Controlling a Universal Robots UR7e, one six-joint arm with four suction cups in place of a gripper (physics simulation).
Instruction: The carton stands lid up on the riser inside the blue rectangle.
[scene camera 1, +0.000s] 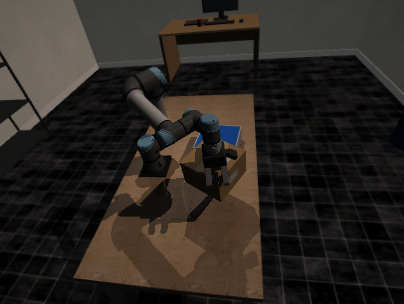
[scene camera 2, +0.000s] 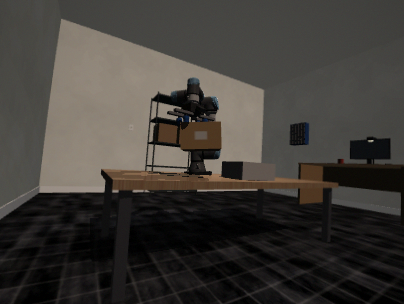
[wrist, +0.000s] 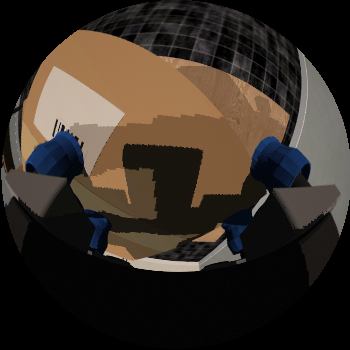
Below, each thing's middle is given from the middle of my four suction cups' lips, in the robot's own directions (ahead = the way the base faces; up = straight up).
The brown carton (scene camera 1: 192, 166) is 8 cm to the left of my suction cup, 8 cm below it and 1 cm behind it. The rest, counted from my suction cup: grey riser (scene camera 2: 240, 170) 51 cm to the left, 27 cm below, 4 cm ahead.
